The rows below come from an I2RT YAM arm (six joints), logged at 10 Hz.
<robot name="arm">
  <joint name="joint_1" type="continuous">
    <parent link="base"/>
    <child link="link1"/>
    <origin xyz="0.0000 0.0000 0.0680"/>
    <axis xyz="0 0 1"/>
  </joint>
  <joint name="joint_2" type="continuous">
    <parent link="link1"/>
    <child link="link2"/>
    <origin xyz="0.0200 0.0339 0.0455"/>
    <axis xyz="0 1 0"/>
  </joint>
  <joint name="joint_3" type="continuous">
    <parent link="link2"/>
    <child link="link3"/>
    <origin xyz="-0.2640 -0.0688 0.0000"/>
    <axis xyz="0 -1 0"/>
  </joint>
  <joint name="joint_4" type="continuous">
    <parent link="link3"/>
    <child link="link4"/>
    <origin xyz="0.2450 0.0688 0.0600"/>
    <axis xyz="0 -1 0"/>
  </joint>
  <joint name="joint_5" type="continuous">
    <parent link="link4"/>
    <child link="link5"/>
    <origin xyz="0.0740 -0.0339 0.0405"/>
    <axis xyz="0 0 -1"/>
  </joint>
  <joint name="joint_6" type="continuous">
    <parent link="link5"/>
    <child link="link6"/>
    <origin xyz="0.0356 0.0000 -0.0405"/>
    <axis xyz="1 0 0"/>
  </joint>
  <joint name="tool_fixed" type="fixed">
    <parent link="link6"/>
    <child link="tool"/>
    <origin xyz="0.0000 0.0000 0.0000" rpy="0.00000 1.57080 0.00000"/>
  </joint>
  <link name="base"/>
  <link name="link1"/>
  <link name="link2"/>
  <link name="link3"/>
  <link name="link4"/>
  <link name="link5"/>
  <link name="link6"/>
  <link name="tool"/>
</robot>
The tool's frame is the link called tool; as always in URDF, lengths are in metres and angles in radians. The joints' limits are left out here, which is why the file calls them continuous.
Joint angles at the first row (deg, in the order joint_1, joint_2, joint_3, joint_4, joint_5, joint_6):
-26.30 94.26 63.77 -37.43 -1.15 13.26
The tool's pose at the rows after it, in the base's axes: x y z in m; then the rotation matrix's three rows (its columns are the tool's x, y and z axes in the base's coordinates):
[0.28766, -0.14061, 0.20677], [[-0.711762, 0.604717, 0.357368], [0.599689, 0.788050, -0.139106], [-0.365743, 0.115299, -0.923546]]
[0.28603, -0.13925, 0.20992], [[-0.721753, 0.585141, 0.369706], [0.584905, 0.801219, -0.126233], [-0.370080, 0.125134, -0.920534]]
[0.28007, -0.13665, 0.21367], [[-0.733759, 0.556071, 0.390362], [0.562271, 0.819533, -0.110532], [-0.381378, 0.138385, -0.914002]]
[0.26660, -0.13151, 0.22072], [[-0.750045, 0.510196, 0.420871], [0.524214, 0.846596, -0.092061], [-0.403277, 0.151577, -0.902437]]
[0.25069, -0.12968, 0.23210], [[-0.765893, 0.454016, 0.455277], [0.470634, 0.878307, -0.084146], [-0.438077, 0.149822, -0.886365]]
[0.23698, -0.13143, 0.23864], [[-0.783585, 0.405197, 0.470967], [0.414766, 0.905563, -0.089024], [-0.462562, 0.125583, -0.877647]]
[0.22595, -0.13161, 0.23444], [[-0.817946, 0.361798, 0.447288], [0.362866, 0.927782, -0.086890], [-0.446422, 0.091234, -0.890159]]
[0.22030, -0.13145, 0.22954], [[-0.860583, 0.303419, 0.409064], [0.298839, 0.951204, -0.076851], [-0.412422, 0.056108, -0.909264]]
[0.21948, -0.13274, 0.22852], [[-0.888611, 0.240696, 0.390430], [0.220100, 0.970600, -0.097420], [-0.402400, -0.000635, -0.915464]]
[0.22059, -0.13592, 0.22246], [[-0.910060, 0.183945, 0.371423], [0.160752, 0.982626, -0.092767], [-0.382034, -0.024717, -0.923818]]
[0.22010, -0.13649, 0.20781], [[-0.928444, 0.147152, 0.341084], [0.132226, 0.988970, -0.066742], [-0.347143, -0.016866, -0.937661]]
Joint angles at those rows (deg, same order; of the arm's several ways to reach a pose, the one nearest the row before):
-26.26 93.41 63.77 -37.89 -1.91 12.88
-26.28 92.66 63.66 -38.17 -2.90 11.84
-26.50 90.80 62.48 -38.11 -4.32 10.15
-27.00 86.89 60.05 -38.37 -6.26 7.31
-28.38 82.48 58.37 -39.46 -8.19 2.90
-30.22 79.42 57.15 -40.49 -9.21 -2.09
-31.46 77.98 55.35 -41.76 -9.17 -6.83
-32.03 77.95 54.68 -43.64 -8.73 -11.86
-32.16 78.13 54.68 -43.88 -7.20 -16.80
-32.60 79.44 54.52 -43.64 -7.01 -20.95
-32.82 81.10 52.84 -42.74 -7.40 -23.29

